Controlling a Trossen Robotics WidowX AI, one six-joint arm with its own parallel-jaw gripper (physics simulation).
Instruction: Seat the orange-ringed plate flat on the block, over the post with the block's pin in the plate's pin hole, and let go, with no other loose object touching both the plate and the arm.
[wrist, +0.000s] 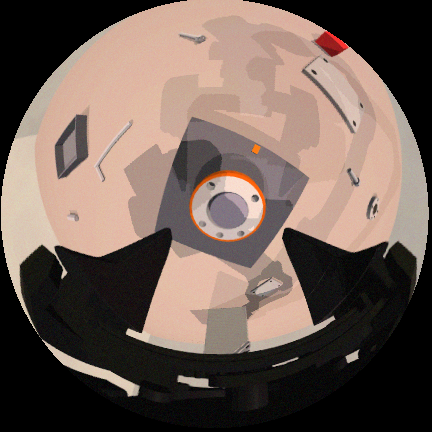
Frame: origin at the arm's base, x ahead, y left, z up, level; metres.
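Seen in the pictures: gripper, fingertip midpoint: (228, 233).
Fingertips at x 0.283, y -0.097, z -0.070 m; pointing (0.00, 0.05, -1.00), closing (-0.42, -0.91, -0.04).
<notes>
Offsets run from my fingertips to a thing's top centre. "pt": to the spot under its first point.
The orange-ringed plate {dx +0.011, dy -0.004, dz -0.013 m} (199, 207) is a pale disc with a large central hole and several small holes near its rim. It shows over the dark grey square block {dx +0.010, dy -0.005, dz -0.017 m} (175, 215), near the middle of the wrist view. A grey-purple round area shows through its central hole; I cannot tell whether that is the post's top. The pin does not show clearly, and I cannot tell whether the plate lies fully flat. A small orange mark {pt dx +0.047, dy -0.047, dz -0.030 m} (256, 149) is on the block near its upper edge. My gripper (228, 233) is open and empty, its fingertips apart on either side of the plate's lower part.
A red block (331, 44) and a curved pale plate {dx +0.104, dy -0.235, dz -0.047 m} (336, 92) are at upper right. A bolt {dx -0.028, dy -0.199, dz -0.042 m} (353, 177) and a small ring {dx -0.119, dy -0.288, dz -0.045 m} (370, 209) are at right. A grey frame {dx +0.229, dy +0.207, dz -0.030 m} (61, 160), a bent rod {dx +0.133, dy +0.103, dz -0.049 m} (111, 144) and a small piece {dx +0.125, dy +0.321, dz -0.042 m} (73, 217) are at left. A small plate {dx -0.173, dy -0.008, dz -0.051 m} (266, 287) lies below the block.
</notes>
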